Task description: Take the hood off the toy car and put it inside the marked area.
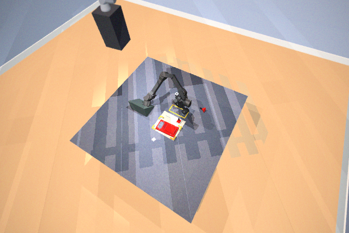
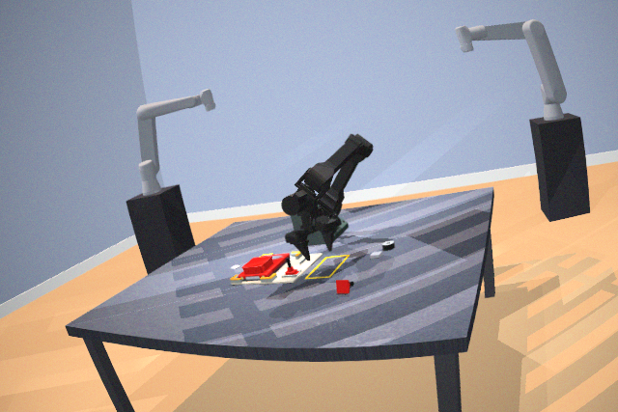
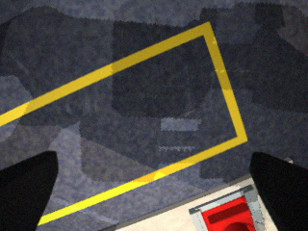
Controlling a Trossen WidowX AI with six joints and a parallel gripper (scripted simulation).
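The red hood is 22 cm to the right of my gripper tip, 3 cm behind it and 1 cm below it. The rest, counted from my gripper tip: black-and-white wheel: 19 cm to the left, 13 cm behind, 4 cm below; white base plate: 19 cm to the right, 6 cm behind, 4 cm below.
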